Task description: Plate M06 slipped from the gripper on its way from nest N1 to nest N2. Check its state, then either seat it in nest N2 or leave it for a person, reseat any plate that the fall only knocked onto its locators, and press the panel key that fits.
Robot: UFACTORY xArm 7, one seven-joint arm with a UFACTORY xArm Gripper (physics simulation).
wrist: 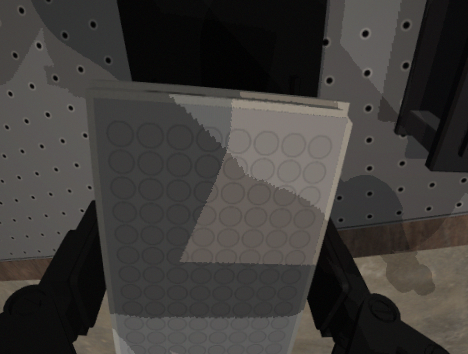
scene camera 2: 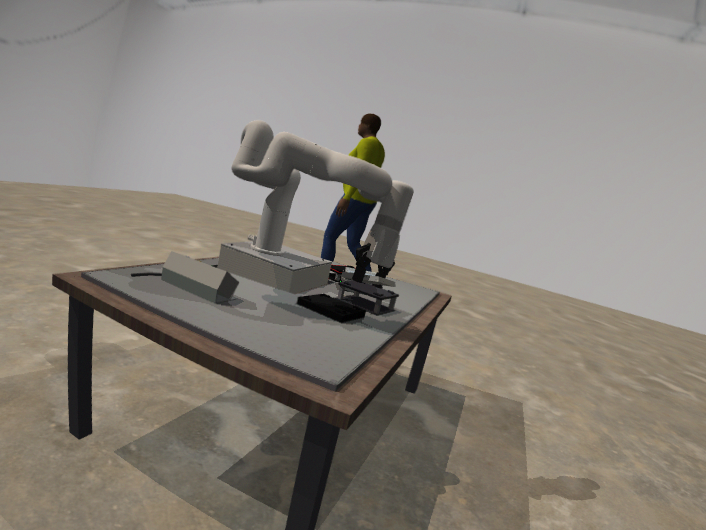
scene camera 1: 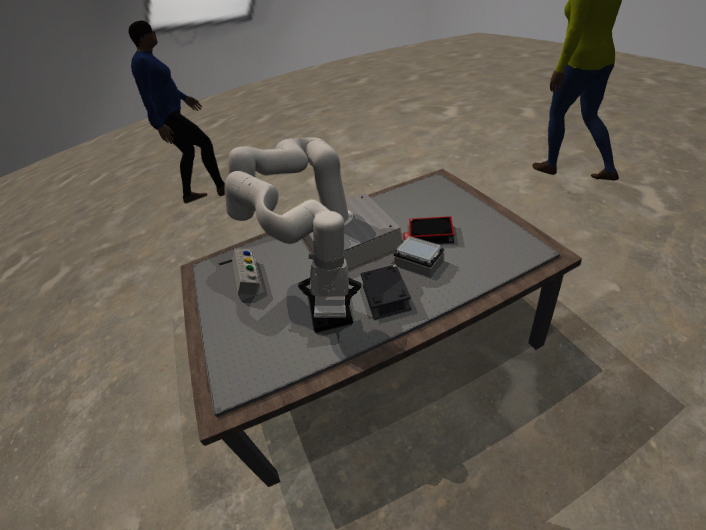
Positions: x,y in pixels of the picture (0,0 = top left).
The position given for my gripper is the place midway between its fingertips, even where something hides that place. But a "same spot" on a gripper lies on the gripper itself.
my gripper: wrist 212,231; scene camera 2; scene camera 1
same spot on my gripper: (scene camera 1: 330,283) = (scene camera 2: 388,249)
